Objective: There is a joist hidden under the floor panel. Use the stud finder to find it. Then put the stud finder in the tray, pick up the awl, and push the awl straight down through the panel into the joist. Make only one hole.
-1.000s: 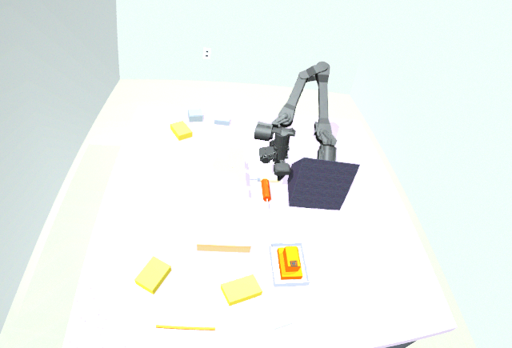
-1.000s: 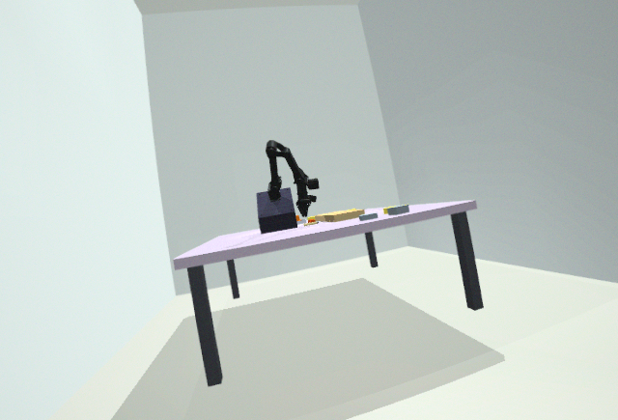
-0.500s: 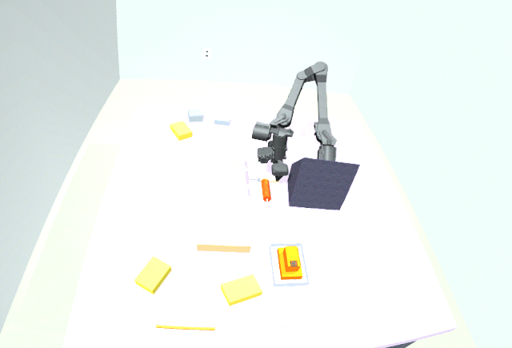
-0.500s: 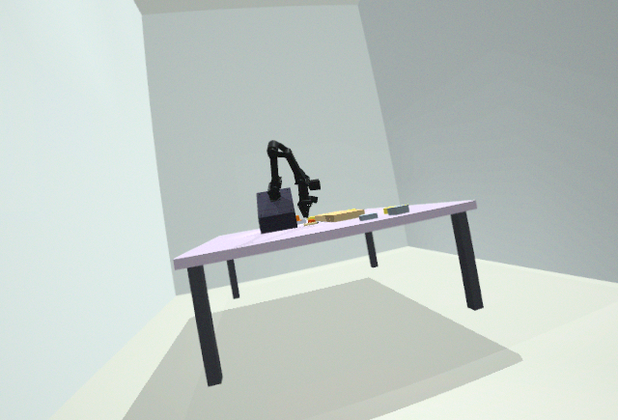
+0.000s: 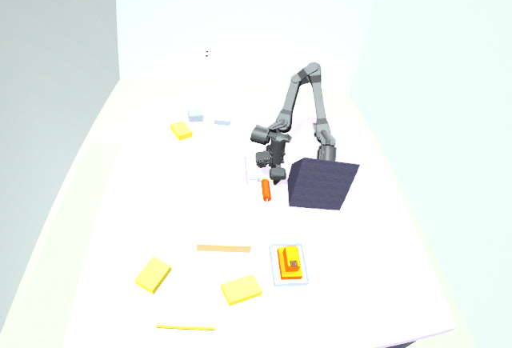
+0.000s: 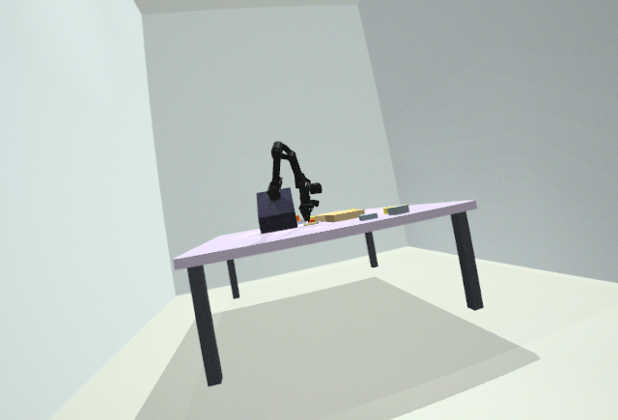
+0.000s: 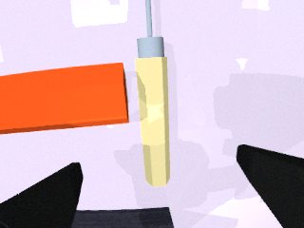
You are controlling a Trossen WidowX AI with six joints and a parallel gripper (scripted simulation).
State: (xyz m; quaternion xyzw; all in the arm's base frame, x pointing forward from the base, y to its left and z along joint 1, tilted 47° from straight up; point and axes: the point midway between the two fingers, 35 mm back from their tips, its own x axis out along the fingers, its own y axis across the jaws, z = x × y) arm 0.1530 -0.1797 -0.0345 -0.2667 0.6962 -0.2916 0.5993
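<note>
Right now the awl is 50 mm ahead of my gripper tip and 20 mm below it. From my gripper tip the other things lie so: pale tray: 410 mm to the left, 20 mm behind, 10 mm below; orange-handled tool: 130 mm to the left, 30 mm ahead, 10 mm below; orange stud finder: 430 mm to the left, 30 mm above, 20 mm behind.
</note>
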